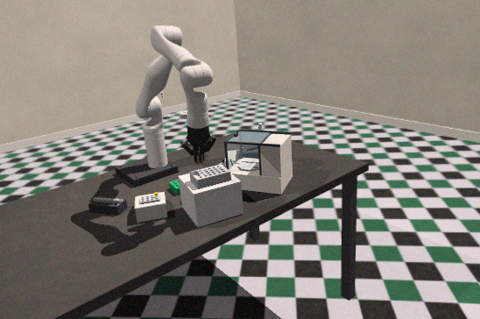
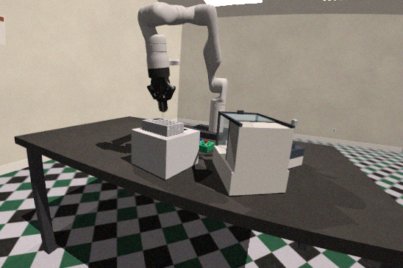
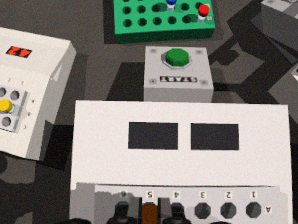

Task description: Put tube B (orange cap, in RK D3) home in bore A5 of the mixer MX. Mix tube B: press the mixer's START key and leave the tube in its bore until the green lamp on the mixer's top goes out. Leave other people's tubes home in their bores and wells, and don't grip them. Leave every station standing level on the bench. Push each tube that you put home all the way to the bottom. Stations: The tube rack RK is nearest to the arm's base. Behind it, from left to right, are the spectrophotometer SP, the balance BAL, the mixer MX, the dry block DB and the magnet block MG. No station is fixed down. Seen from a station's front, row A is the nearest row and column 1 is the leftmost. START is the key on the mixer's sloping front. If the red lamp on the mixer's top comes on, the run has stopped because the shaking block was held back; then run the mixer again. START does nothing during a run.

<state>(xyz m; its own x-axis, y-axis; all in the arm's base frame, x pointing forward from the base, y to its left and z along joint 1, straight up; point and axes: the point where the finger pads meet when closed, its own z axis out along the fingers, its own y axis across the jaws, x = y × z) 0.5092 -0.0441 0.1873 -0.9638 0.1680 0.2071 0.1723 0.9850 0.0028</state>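
Now: hand 7 cm above the grey shaking block, 3 cm short of it and 2 cm to the right of it. The rest, counted from my hand: dry block 19 cm below, 15 cm to the right, 15 cm behind; START key 15 cm below, 15 cm behind, 5 cm to the left; blue-capped tube 23 cm behind, 19 cm below, 6 cm to the left.
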